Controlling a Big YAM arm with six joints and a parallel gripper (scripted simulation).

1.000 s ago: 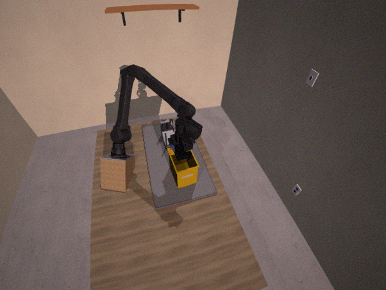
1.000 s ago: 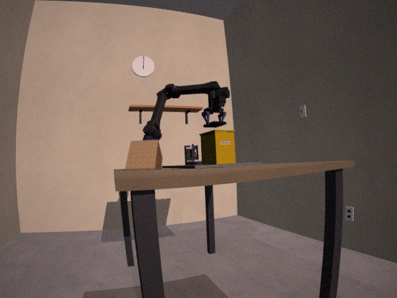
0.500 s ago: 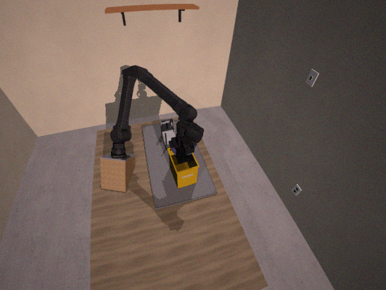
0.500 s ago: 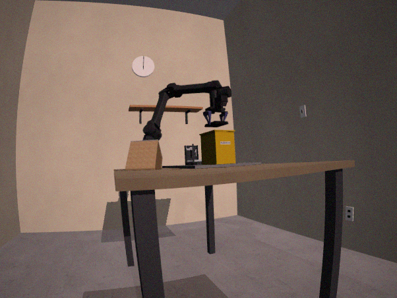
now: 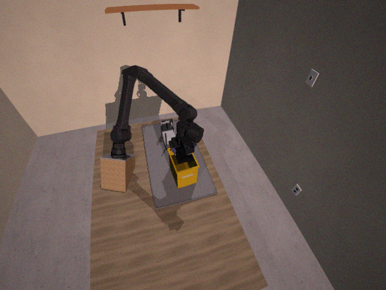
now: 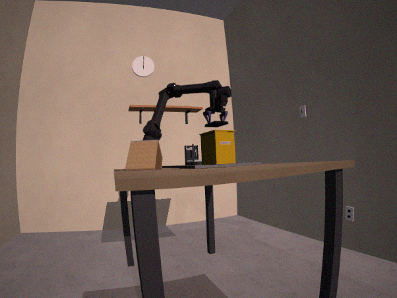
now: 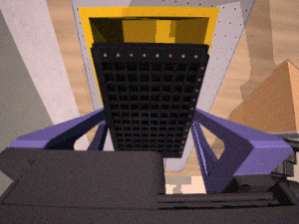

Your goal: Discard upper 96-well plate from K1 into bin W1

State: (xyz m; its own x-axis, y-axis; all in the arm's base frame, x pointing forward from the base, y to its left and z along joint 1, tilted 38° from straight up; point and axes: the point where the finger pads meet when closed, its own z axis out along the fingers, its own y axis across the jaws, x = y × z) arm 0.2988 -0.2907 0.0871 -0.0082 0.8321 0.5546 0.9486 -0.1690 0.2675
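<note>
Right now the yellow plastics bin W1 is 14 cm below my hand. From my hand the other things lie so: black 96-well plate: right at my hand.
</note>
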